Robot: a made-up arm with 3 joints.
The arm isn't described. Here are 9 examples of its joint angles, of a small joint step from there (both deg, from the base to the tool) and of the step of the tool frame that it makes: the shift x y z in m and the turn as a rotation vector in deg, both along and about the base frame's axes.
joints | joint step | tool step
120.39 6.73 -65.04 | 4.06 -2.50 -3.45 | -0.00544 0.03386 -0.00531 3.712 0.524 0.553
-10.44 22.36 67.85 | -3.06 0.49 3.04 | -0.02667 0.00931 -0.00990 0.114 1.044 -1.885
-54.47 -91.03 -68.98 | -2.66 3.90 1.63 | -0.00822 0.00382 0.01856 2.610 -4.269 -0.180
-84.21 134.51 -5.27 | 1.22 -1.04 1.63 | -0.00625 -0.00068 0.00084 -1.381 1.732 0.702
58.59 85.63 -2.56 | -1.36 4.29 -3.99 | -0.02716 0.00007 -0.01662 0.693 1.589 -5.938
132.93 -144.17 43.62 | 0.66 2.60 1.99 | 0.01822 0.00895 0.01217 -1.568 2.460 -1.678
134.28 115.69 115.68 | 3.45 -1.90 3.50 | 0.01010 0.00424 -0.01094 4.294 3.095 2.956
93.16 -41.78 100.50 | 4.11 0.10 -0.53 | 0.01785 0.01783 -0.01963 1.214 2.757 3.068
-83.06 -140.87 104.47 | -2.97 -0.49 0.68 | 0.01361 -0.01280 0.00385 -0.930 -2.271 -2.785
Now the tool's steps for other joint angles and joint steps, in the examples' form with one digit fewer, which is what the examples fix.
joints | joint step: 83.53 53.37 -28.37 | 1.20 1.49 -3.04
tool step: -0.0038 0.0026 -0.0163 0.55 0.87 -2.35
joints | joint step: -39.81 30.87 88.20 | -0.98 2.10 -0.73
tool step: -0.0005 -0.0040 -0.0134 1.24 -1.89 0.34
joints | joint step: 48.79 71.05 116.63 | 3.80 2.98 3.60
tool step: 0.0001 0.0112 -0.0253 2.81 6.05 5.31
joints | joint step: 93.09 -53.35 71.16 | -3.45 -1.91 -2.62
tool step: -0.0283 -0.0045 0.0198 1.83 -4.05 -1.03
